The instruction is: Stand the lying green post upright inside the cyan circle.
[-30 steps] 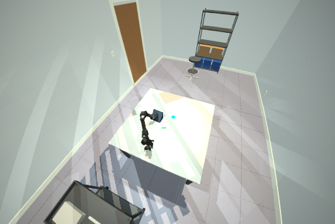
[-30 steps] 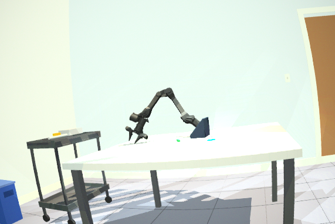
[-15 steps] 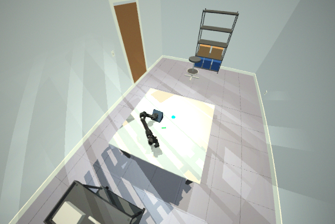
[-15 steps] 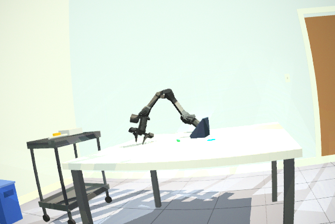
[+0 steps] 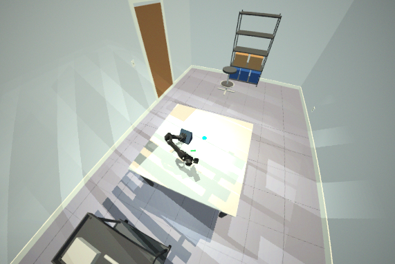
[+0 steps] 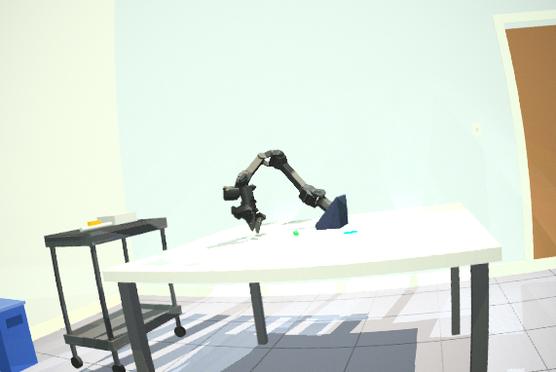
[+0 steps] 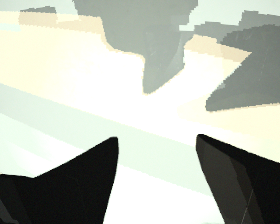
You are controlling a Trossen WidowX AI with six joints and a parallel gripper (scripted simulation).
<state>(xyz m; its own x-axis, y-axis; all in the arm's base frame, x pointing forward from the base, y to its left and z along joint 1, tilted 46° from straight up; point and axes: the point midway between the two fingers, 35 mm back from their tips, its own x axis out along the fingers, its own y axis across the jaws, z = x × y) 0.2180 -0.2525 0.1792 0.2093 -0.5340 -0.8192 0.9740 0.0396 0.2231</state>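
Now: gripper tip 16 cm to the right of the green post, 6 cm past it and 3 cm above it. From my gripper tip the other things lie so: cyan circle 40 cm to the left, 3 cm below, 2 cm ahead.
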